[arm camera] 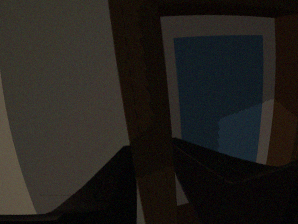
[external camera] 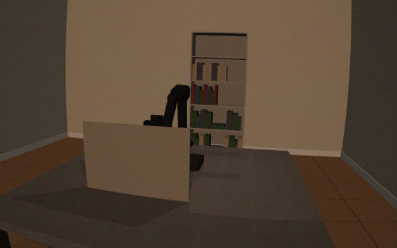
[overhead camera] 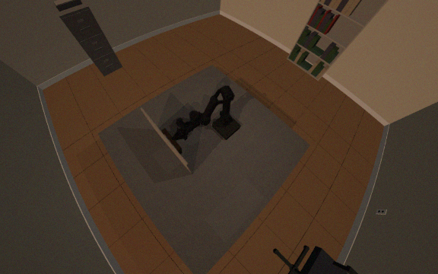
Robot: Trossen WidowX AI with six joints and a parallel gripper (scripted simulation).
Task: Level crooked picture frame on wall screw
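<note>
Now: the picture frame 5 cm below my gripper tip, 1 cm to the right of it and 1 cm ahead of it. Also, from my gripper tip: wall panel (6 cm below, 3 cm to the right, 2 cm ahead).
</note>
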